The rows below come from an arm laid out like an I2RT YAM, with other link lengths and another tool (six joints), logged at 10 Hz.
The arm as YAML. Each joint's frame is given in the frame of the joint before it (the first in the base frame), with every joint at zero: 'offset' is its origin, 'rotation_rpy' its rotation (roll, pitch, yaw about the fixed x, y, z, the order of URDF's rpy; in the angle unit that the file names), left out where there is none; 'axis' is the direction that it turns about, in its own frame. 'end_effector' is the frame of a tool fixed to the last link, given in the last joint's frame.
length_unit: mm
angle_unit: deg
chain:
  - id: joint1
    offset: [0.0, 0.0, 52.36]
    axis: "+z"
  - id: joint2
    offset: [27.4, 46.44, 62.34]
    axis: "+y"
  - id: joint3
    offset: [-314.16, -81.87, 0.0]
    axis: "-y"
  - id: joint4
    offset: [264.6, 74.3, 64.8]
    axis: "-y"
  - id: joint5
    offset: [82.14, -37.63, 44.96]
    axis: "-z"
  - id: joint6
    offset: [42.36, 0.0, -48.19]
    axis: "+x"
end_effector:
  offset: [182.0, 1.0, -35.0]
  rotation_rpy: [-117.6, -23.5, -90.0]
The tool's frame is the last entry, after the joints.
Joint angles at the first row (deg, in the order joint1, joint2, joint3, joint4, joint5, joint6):
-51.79 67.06 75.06 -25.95 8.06 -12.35
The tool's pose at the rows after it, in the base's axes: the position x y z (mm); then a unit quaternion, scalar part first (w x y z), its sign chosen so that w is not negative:
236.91, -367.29, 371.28, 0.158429, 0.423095, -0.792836, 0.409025
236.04, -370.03, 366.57, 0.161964, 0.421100, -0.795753, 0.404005
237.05, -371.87, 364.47, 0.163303, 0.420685, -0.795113, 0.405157
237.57, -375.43, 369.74, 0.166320, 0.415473, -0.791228, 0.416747
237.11, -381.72, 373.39, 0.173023, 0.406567, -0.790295, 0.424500
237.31, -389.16, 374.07, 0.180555, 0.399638, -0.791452, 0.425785
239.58, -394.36, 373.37, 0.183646, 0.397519, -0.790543, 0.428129
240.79, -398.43, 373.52, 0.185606, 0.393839, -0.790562, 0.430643
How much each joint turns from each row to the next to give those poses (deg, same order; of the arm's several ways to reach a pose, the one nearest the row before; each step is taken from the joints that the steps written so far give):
0.00 -0.04 -0.91 0.71 1.12 -0.04
-0.06 0.44 -0.23 0.10 0.53 0.09
0.04 0.13 -0.57 0.85 0.13 -0.15
-0.02 -0.13 -0.57 1.96 0.35 -0.48
0.01 0.41 -0.27 1.83 1.09 -0.34
0.01 1.04 0.31 1.05 1.14 -0.25
-0.01 0.75 -0.13 1.23 0.33 -0.27
0.00 0.53 -0.10 1.02 0.40 -0.05

